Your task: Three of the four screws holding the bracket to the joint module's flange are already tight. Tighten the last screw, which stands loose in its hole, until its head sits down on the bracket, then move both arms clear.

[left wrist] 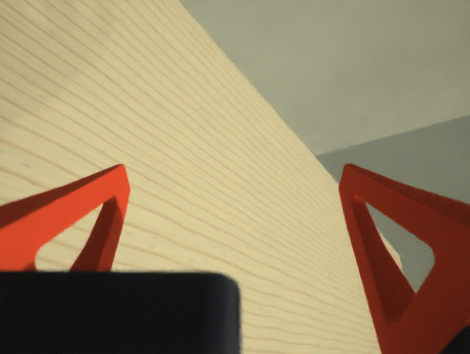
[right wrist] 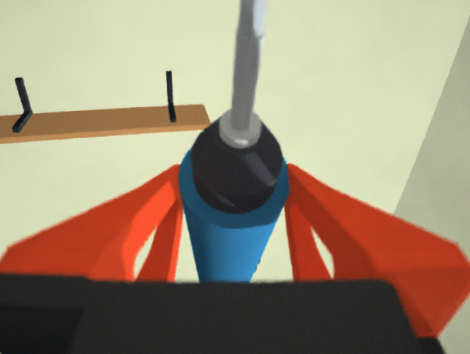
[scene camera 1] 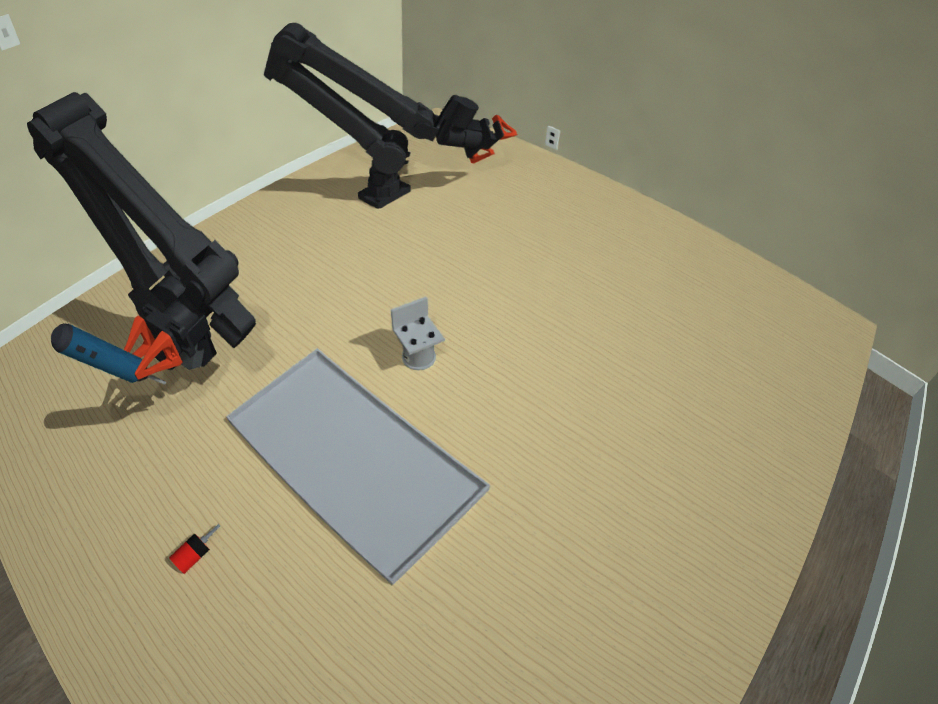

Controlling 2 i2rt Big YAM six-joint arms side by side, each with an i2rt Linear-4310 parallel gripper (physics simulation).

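Pixels of known places: left gripper, fingertip midpoint: (left wrist: 234, 176) (scene camera 1: 504, 142); right gripper, fingertip midpoint: (right wrist: 233, 177) (scene camera 1: 128, 370); left arm's base, origin of the base link: (scene camera 1: 384, 194).
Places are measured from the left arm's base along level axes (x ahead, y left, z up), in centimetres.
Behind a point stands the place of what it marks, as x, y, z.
Observation:
The grey bracket (scene camera 1: 409, 312) {43.0, -33.9, 9.2} sits on the light grey joint module (scene camera 1: 418, 358) {47.8, -36.8, 3.0} near the middle of scene camera 1. Four dark screw heads show on its flat plate; which one stands loose is too small to tell. My right gripper (scene camera 1: 132, 366) {26.5, -79.4, 20.0} (right wrist: 233, 177) {26.5, -79.4, 20.0} is shut on the blue electric screwdriver (scene camera 1: 98, 353) {29.1, -82.0, 28.2} (right wrist: 227, 250) {26.0, -77.8, 22.4}, at the left of scene camera 1, raised above the table and apart from the bracket. The screwdriver lies nearly level, its bit extending away from the fingers. My left gripper (scene camera 1: 497, 144) {18.1, 26.8, 12.0} (left wrist: 234, 176) {18.1, 26.8, 12.0} is open and empty at the back, far from the bracket.
A shallow grey tray (scene camera 1: 340, 454) {50.8, -59.1, 0.4} lies in front of the bracket. A red and black screwdriver (scene camera 1: 188, 553) {48.2, -89.1, 3.2} lies on the table at lower left. A wooden rail (right wrist: 100, 120) with black hooks is on the wall in the right wrist view.

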